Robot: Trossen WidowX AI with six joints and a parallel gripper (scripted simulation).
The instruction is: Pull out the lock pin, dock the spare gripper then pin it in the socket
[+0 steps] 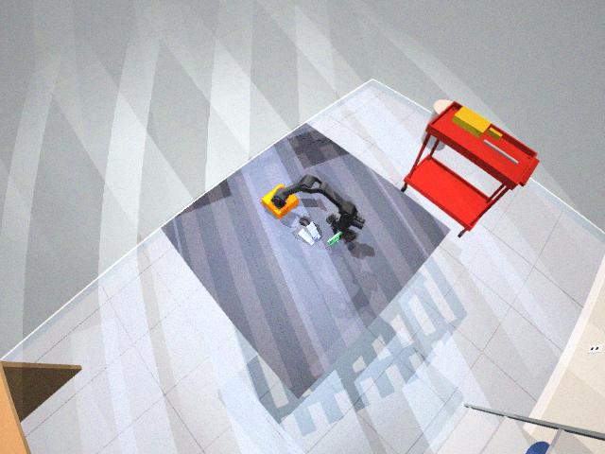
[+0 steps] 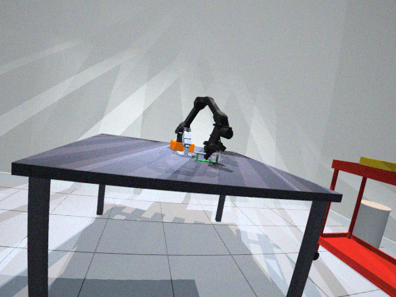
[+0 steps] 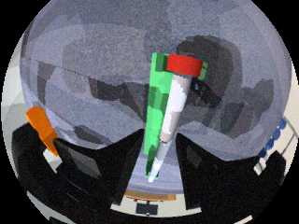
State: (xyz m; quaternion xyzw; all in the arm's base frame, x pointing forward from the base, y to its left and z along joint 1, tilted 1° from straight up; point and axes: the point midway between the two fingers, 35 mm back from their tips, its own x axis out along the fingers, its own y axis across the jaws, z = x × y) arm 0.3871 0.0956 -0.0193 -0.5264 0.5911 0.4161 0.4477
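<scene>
My gripper tip is now 1 cm to the right of the green cradle and 1 cm below it. From my gripper tip the other things lie so: spare gripper 13 cm behind, 10 cm to the right, 10 cm above; then mount 11 cm behind, 10 cm to the right, 4 cm above.
</scene>
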